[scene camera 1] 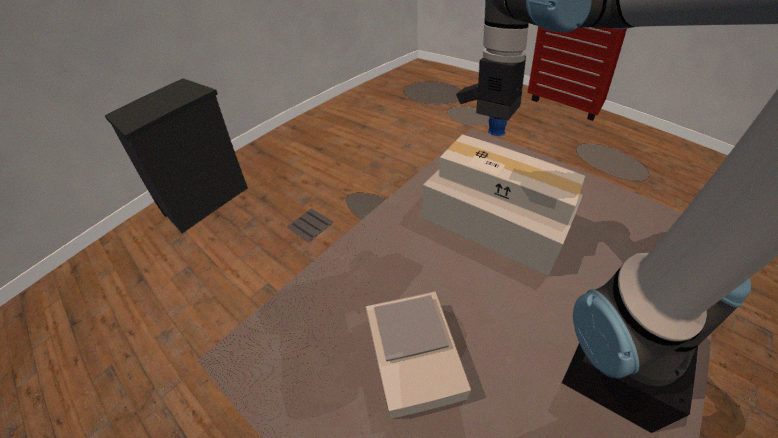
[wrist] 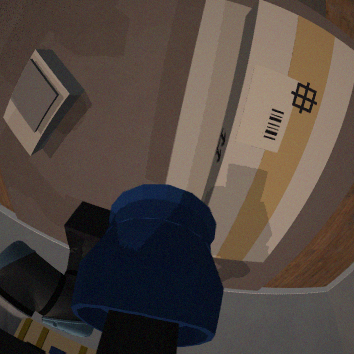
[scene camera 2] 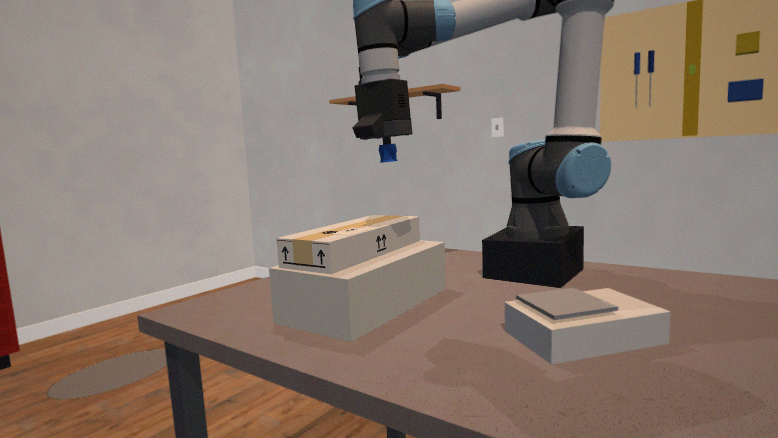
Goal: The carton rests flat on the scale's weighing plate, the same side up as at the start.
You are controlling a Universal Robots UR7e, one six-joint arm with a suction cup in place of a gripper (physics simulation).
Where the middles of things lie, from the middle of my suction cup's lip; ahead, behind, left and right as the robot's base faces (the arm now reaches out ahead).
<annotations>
Now: suction cup 30 mm past the white carton (scene camera 1: 549,190), 110 mm to the left of it and 180 mm above it. The rest, counted from my suction cup: scale (scene camera 2: 563,325) 30 mm behind, 360 mm to the left, 290 mm below.
</annotations>
